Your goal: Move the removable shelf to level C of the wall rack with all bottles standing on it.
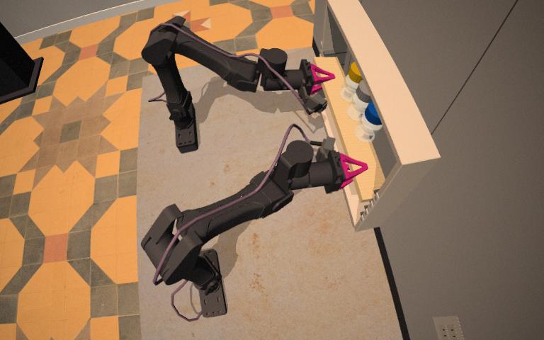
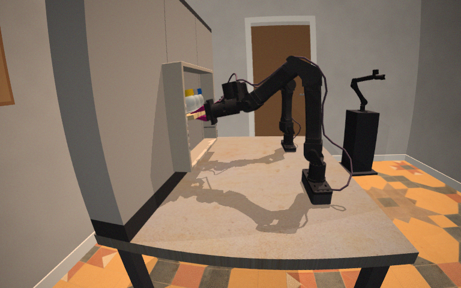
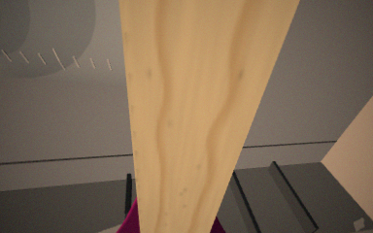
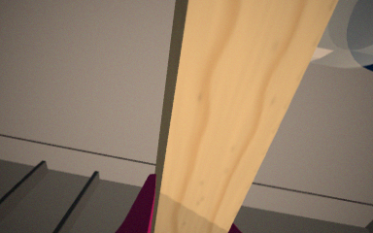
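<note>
Now: the yellow-capped bottle 3 cm ahead of my left hand, 8 cm to the right of it and 5 cm above it. Round my left hand: grey-capped bottle (3 cm ahead, 14 cm to the right, 5 cm above); wooden shelf (15 cm to the right); wall rack (2 cm ahead, 15 cm to the right).
The blue-capped bottle is 90 mm to the left of my right hand, 50 mm above it and 40 mm ahead of it. Also, from my right hand: grey-capped bottle: 150 mm to the left, 50 mm ahead, 50 mm above; wooden shelf: 150 mm to the left, 20 mm ahead; wall rack: 150 mm to the left, 40 mm ahead.
</note>
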